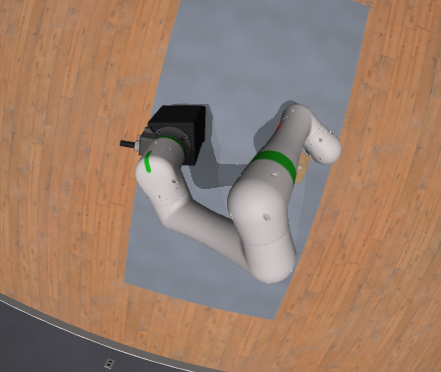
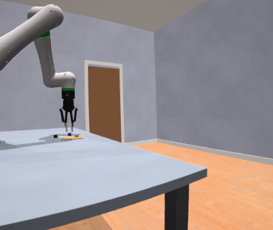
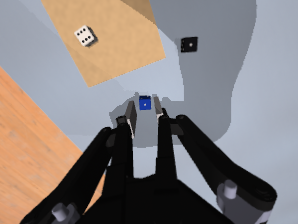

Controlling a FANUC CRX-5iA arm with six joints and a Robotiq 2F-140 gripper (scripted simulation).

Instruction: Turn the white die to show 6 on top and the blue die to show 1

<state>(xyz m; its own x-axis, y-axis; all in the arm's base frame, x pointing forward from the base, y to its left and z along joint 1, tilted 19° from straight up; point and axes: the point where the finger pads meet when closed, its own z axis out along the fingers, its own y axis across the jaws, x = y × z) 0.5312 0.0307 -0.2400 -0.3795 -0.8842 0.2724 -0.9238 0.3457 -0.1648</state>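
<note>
My hand is 5 cm above the blue die. Also, from my hand: black die 11 cm behind, 5 cm below, 4 cm to the right; tan mat 13 cm to the right, 6 cm below, 1 cm behind; white die 13 cm to the right, 5 cm below, 2 cm ahead.
</note>
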